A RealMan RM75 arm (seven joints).
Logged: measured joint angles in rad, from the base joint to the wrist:
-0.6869, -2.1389, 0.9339, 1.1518, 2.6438, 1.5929, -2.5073
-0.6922, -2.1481, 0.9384, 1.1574, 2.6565, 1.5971, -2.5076
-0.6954, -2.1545, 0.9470, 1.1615, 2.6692, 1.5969, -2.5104
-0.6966, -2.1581, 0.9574, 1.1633, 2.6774, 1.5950, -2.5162
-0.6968, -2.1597, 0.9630, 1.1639, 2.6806, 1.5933, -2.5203
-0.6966, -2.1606, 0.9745, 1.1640, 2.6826, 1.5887, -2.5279
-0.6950, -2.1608, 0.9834, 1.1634, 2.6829, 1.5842, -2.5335
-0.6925, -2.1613, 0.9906, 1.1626, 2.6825, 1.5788, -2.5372
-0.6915, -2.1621, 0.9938, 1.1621, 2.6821, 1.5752, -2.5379
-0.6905, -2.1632, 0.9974, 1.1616, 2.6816, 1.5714, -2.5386
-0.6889, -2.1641, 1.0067, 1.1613, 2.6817, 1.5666, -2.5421
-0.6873, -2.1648, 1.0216, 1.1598, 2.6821, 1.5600, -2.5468
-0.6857, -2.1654, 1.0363, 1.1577, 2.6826, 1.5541, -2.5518
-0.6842, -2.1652, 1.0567, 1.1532, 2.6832, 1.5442, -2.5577
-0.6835, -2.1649, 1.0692, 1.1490, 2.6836, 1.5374, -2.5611
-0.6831, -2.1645, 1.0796, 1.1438, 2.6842, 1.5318, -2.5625
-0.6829, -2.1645, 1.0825, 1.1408, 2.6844, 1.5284, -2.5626
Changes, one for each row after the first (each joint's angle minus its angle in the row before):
-0.0053, -0.0092, 0.0045, 0.0056, 0.0127, 0.0042, -0.0003
-0.0032, -0.0064, 0.0086, 0.0041, 0.0127, -0.0002, -0.0028
-0.0012, -0.0036, 0.0104, 0.0018, 0.0082, -0.0019, -0.0058
-0.0002, -0.0016, 0.0056, 0.0006, 0.0032, -0.0017, -0.0041
0.0002, -0.0009, 0.0115, 0.0001, 0.0020, -0.0046, -0.0076
0.0016, -0.0002, 0.0089, -0.0006, 0.0003, -0.0045, -0.0056
0.0025, -0.0005, 0.0072, -0.0008, -0.0004, -0.0054, -0.0037
0.0010, -0.0008, 0.0032, -0.0005, -0.0004, -0.0036, -0.0007
0.0010, -0.0011, 0.0036, -0.0005, -0.0005, -0.0038, -0.0007
0.0016, -0.0009, 0.0093, -0.0003, 0.0001, -0.0048, -0.0035
0.0016, -0.0007, 0.0149, -0.0015, 0.0004, -0.0066, -0.0047
0.0016, -0.0006, 0.0147, -0.0021, 0.0005, -0.0059, -0.0050
0.0015, 0.0002, 0.0204, -0.0045, 0.0006, -0.0099, -0.0059
0.0007, 0.0003, 0.0125, -0.0042, 0.0004, -0.0068, -0.0034
0.0004, 0.0004, 0.0104, -0.0052, 0.0006, -0.0056, -0.0014
0.0002, 0.0000, 0.0029, -0.0030, 0.0002, -0.0034, -0.0001

